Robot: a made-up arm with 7 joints.
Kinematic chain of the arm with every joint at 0, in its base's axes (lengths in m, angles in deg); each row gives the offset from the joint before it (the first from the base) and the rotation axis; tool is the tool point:
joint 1: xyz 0 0 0.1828 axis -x
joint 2: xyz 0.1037 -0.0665 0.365 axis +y
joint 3: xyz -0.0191 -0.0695 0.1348 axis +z
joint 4: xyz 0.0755 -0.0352 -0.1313 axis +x
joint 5: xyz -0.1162 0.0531 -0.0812 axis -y
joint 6: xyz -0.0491 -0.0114 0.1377 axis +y
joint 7: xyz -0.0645 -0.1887 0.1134 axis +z
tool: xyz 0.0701 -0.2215 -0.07
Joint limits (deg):
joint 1: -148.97..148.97
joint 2: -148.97..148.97
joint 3: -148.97..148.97
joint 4: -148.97..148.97
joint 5: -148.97..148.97
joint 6: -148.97..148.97
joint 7: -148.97..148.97
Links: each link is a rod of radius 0.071 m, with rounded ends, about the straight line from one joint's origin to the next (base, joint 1, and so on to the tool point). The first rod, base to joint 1, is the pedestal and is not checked.
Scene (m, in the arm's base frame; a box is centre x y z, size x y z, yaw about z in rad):
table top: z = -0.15
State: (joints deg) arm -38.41 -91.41 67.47 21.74 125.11 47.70 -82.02
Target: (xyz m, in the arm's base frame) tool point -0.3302 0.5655 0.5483
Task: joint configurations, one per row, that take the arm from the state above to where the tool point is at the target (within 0.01 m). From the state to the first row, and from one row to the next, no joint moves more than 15 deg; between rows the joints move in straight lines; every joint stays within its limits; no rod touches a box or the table.
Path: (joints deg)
1: -25.49 -99.63 73.75 11.34 128.52 45.94 -79.25
2: -12.57 -107.86 80.02 0.93 131.93 44.19 -76.48
3: 0.35 -116.08 86.30 -9.47 135.34 42.43 -73.72
4: 13.27 -124.30 92.58 -19.88 138.74 40.68 -70.95
5: 26.19 -132.52 98.85 -30.28 142.15 38.92 -68.18
6: 39.11 -140.75 105.13 -40.68 145.56 37.17 -65.41
7: 52.03 -148.97 111.41 -51.09 148.97 35.41 -62.64

